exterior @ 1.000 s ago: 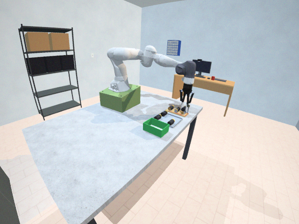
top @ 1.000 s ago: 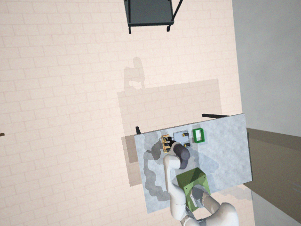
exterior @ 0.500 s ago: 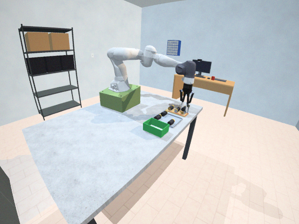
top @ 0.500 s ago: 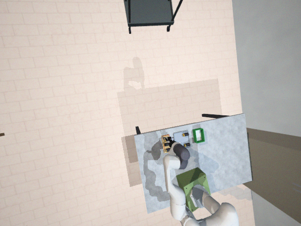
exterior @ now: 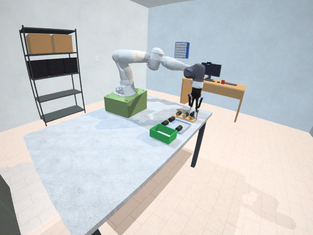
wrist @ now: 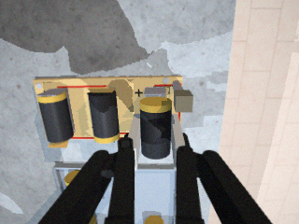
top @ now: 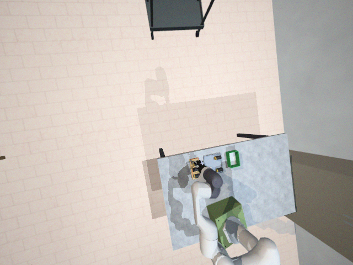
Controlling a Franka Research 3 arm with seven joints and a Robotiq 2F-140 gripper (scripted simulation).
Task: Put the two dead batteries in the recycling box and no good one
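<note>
The post is 40 mm below my hand, 30 mm to the left of it and 30 mm ahead of it. Also, from my hand: grey tray (180 mm to the right, 90 mm behind, 80 mm below); green recycling box (380 mm to the right, 90 mm behind, 70 mm below).
</note>
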